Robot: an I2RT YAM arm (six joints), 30 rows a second.
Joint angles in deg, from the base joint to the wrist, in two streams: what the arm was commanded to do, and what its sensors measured. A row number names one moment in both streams.
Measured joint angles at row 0:
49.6, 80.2, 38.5, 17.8, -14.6, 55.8
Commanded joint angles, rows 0 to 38:
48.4, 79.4, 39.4, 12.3, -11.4, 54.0
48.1, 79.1, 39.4, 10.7, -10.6, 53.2
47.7, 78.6, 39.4, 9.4, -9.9, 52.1
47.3, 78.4, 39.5, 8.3, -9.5, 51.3
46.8, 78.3, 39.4, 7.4, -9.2, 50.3
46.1, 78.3, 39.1, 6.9, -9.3, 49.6
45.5, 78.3, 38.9, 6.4, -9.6, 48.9
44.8, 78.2, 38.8, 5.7, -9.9, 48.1
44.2, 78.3, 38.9, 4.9, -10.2, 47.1
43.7, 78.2, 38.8, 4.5, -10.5, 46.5
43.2, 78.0, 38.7, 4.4, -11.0, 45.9
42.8, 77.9, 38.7, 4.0, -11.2, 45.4
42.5, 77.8, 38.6, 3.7, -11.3, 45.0
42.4, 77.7, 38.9, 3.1, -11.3, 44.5
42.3, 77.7, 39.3, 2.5, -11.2, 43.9
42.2, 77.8, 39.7, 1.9, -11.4, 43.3
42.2, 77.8, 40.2, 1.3, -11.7, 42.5
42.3, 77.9, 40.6, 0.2, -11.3, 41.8
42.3, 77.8, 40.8, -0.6, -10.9, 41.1
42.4, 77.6, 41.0, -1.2, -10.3, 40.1
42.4, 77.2, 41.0, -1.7, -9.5, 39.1
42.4, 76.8, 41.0, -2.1, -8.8, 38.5
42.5, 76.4, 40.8, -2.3, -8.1, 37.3
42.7, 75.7, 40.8, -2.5, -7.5, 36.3
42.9, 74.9, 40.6, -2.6, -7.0, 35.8
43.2, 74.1, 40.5, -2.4, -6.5, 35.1
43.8, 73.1, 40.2, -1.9, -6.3, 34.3
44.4, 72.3, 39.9, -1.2, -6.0, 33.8
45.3, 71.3, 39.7, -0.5, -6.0, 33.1
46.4, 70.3, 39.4, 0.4, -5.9, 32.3
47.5, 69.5, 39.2, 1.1, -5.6, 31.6
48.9, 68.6, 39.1, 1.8, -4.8, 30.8
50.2, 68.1, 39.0, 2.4, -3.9, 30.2
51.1, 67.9, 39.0, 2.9, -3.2, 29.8
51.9, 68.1, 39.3, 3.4, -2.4, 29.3
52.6, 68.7, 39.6, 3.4, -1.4, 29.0
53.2, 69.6, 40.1, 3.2, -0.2, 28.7
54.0, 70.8, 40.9, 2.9, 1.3, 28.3
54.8, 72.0, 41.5, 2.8, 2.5, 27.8
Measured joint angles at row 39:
53.3, 69.5, 40.3, 2.0, -2.4, 30.6
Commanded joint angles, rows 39 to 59:
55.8, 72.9, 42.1, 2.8, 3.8, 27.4
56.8, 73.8, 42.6, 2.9, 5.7, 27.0
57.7, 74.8, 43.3, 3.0, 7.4, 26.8
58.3, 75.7, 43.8, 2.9, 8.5, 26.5
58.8, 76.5, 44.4, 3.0, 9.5, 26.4
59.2, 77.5, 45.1, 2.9, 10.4, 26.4
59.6, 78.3, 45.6, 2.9, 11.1, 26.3
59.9, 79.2, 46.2, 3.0, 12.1, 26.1
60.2, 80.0, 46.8, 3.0, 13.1, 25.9
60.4, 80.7, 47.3, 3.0, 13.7, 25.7
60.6, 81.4, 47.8, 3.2, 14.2, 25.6
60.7, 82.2, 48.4, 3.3, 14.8, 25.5
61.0, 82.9, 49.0, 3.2, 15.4, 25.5
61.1, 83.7, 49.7, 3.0, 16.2, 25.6
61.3, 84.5, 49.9, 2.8, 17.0, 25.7
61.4, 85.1, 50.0, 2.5, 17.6, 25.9
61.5, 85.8, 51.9, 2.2, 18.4, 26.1
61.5, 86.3, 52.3, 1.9, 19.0, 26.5
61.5, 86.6, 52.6, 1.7, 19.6, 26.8
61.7, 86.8, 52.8, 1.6, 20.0, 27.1
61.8, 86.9, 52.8, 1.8, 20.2, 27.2
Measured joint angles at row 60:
61.3, 86.3, 51.5, 1.4, 16.9, 26.7
